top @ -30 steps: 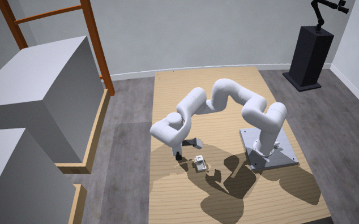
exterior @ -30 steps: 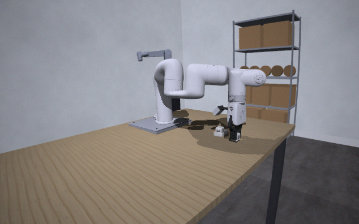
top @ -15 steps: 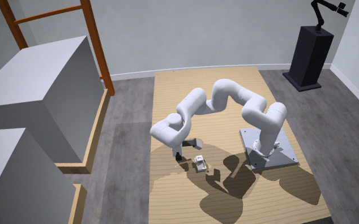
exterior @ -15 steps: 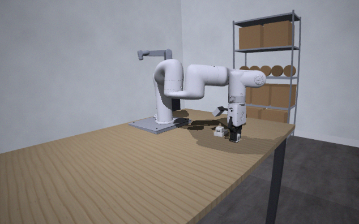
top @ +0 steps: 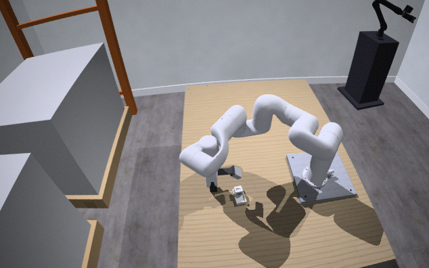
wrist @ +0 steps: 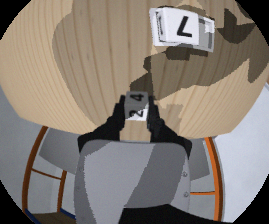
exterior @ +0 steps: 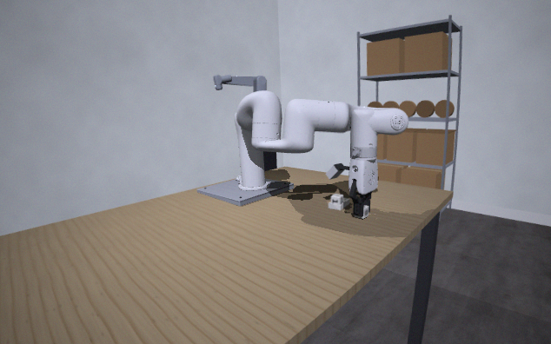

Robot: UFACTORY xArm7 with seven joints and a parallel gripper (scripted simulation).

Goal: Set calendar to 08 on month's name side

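Right now the white digit cube is 10 mm below my hand. Also, from my hand: white tray 100 mm behind, 70 mm to the left, 20 mm below.
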